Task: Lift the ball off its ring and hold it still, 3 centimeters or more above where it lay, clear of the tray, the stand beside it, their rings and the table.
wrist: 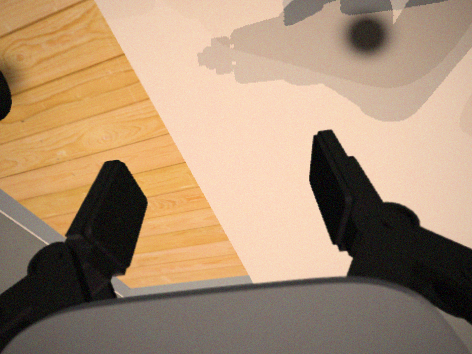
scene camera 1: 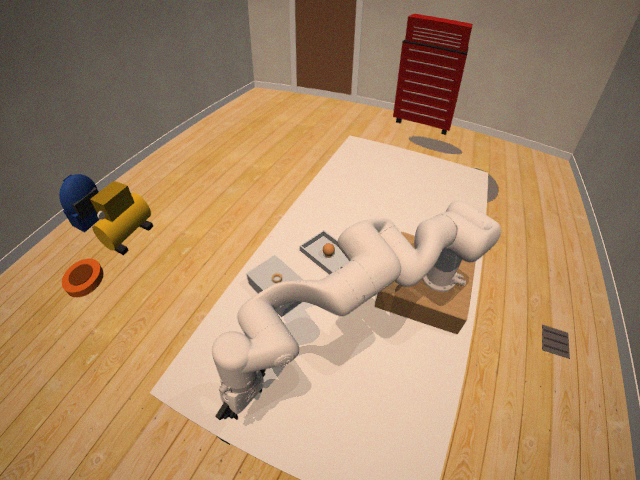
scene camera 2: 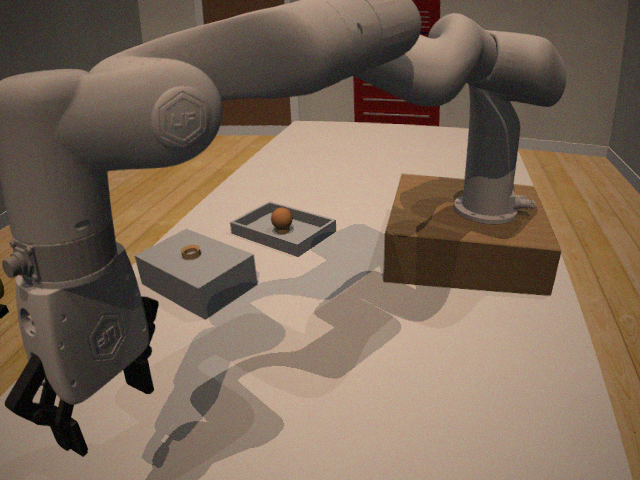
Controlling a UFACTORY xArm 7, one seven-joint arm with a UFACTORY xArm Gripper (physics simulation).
Labels:
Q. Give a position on a grey tray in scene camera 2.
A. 307, 230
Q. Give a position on a grey tray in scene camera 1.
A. At 313, 248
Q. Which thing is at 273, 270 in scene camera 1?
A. A grey stand.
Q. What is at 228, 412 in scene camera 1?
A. My gripper.

